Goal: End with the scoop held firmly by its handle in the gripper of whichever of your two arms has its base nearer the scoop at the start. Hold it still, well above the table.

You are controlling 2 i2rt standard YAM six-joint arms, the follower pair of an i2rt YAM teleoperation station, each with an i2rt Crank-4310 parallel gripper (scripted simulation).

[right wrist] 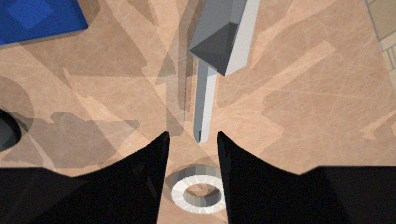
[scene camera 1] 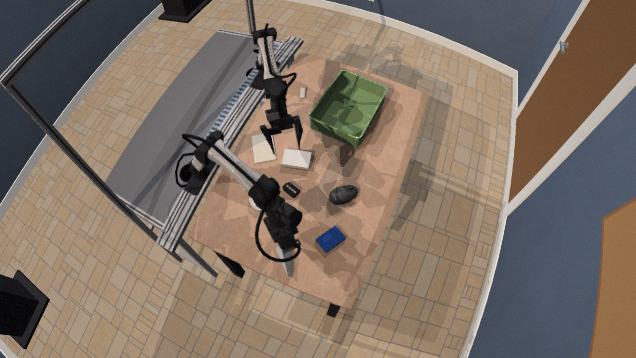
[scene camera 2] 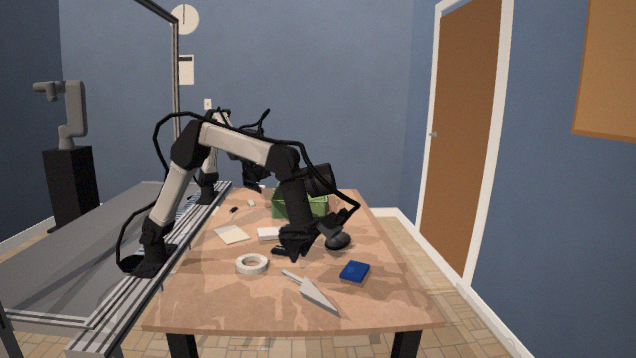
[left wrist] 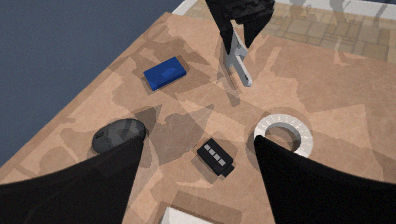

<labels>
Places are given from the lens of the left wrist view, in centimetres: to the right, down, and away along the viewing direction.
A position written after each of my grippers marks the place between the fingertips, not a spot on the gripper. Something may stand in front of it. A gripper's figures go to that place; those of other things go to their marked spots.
my left gripper (left wrist: 198, 138): 0, 2, 15
my right gripper (left wrist: 237, 49): 8, -12, 37
grey scoop (left wrist: 238, 52): 9, -14, 43
</labels>
